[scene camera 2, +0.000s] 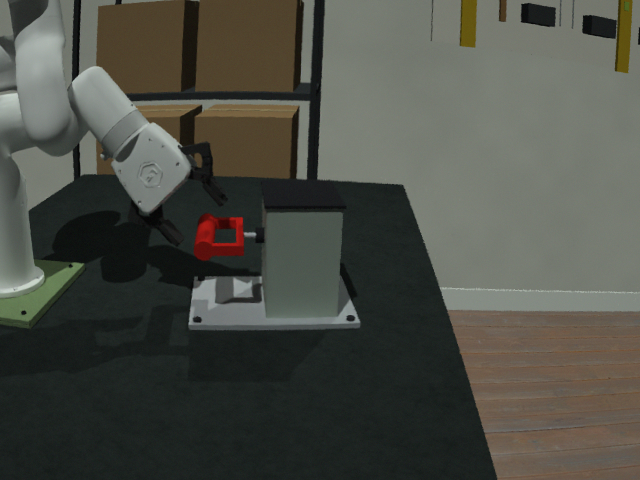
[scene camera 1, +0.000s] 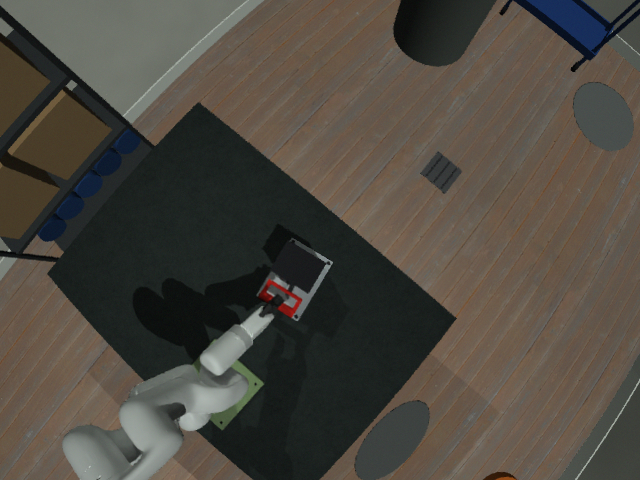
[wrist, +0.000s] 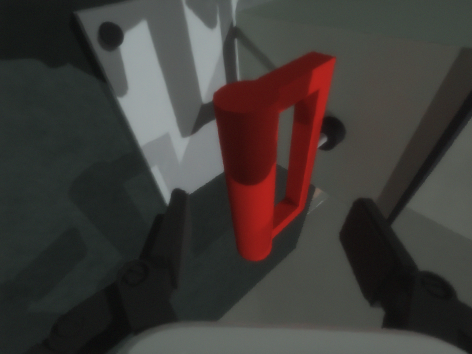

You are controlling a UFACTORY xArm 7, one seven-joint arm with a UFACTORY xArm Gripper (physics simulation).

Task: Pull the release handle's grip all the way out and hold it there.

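Observation:
The release handle's grip (scene camera 1: pixel 289 310) (scene camera 2: pixel 204 238) (wrist: pixel 251 205) is a red round bar on a red rectangular frame. A short pale rod (scene camera 2: pixel 249 234) (wrist: pixel 322 141) joins the frame to a grey-green housing (scene camera 2: pixel 302 263) (wrist: pixel 390 85) with a black top (scene camera 1: pixel 299 266). The housing stands on a light base plate (scene camera 2: pixel 224 316) (wrist: pixel 136 65). My gripper (scene camera 1: pixel 273 305) (scene camera 2: pixel 200 220) (wrist: pixel 268 213) is open. In the wrist view the grip shows between its spread fingers, with space on both sides. In scene camera 2, one finger is above the grip and the other is to its left, both apart from it.
The fixture stands on a dark mat (scene camera 1: pixel 206 165) (scene camera 2: pixel 310 413). The arm's green mounting plate (scene camera 1: pixel 240 408) (scene camera 2: pixel 56 289) is on the arm's side. A rack (scene camera 1: pixel 38 111) (scene camera 2: pixel 315 103) with cardboard boxes (scene camera 1: pixel 67 136) (scene camera 2: pixel 248 46) stands behind. A dark cylinder (scene camera 1: pixel 439 31) stands farther off.

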